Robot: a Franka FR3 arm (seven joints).
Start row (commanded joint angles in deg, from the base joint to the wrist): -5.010 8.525 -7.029 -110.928 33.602 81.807 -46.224
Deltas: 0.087 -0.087 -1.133 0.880 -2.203 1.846 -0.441; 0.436 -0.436 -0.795 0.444 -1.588 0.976 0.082; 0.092 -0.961 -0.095 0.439 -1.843 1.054 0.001; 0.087 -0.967 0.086 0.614 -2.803 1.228 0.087; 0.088 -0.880 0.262 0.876 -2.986 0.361 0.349; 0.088 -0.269 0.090 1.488 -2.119 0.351 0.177; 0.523 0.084 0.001 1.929 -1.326 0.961 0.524; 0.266 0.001 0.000 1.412 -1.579 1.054 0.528
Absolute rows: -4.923 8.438 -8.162 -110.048 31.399 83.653 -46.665; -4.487 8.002 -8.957 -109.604 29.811 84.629 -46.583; -4.395 7.041 -9.052 -109.165 27.968 85.683 -46.582; -4.308 6.074 -8.966 -108.551 25.165 86.911 -46.495; -4.220 5.194 -8.704 -107.675 22.179 87.272 -46.146; -4.132 4.925 -8.614 -106.187 20.060 87.623 -45.969; -3.609 5.009 -8.613 -104.258 18.734 88.584 -45.445; -3.343 5.010 -8.613 -102.846 17.155 89.638 -44.917
